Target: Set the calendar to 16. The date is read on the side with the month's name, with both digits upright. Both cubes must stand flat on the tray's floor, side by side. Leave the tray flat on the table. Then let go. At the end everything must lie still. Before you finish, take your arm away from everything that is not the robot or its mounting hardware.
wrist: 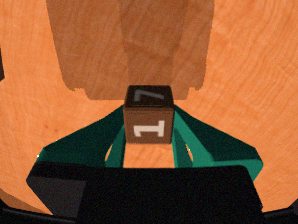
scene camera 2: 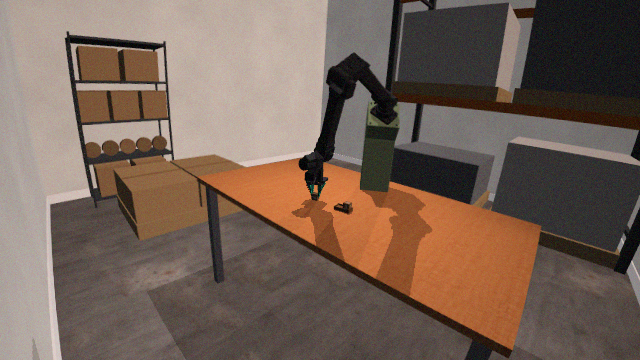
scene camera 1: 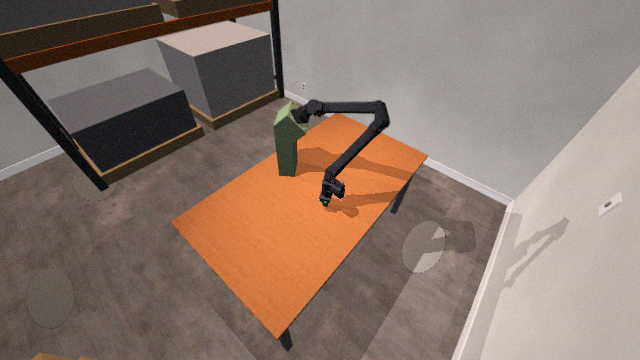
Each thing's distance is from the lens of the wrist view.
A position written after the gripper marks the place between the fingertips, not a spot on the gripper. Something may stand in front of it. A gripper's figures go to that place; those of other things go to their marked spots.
gripper [wrist: 148, 111]: 0.13 m
brown calendar cube [wrist: 148, 110]: 0.11 m
